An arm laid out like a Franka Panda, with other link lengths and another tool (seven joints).
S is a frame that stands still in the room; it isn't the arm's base.
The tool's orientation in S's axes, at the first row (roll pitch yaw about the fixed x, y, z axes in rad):
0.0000, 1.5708, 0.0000
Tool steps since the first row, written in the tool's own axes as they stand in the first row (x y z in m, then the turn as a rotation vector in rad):
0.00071, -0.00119, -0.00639, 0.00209, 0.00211, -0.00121
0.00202, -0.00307, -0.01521, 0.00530, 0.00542, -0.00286
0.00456, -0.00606, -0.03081, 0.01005, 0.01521, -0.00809
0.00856, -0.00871, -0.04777, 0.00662, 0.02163, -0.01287
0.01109, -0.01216, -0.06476, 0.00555, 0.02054, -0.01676
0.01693, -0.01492, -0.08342, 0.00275, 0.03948, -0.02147
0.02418, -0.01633, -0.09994, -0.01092, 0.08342, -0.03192
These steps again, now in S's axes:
-0.00639, -0.00119, -0.00071, -0.00121, 0.00211, -0.00209
-0.01521, -0.00307, -0.00202, -0.00286, 0.00542, -0.00530
-0.03081, -0.00606, -0.00456, -0.00809, 0.01521, -0.01005
-0.04777, -0.00871, -0.00856, -0.01287, 0.02163, -0.00662
-0.06476, -0.01216, -0.01109, -0.01676, 0.02054, -0.00555
-0.08342, -0.01492, -0.01693, -0.02147, 0.03948, -0.00275
-0.09994, -0.01633, -0.02418, -0.03192, 0.08342, 0.01092

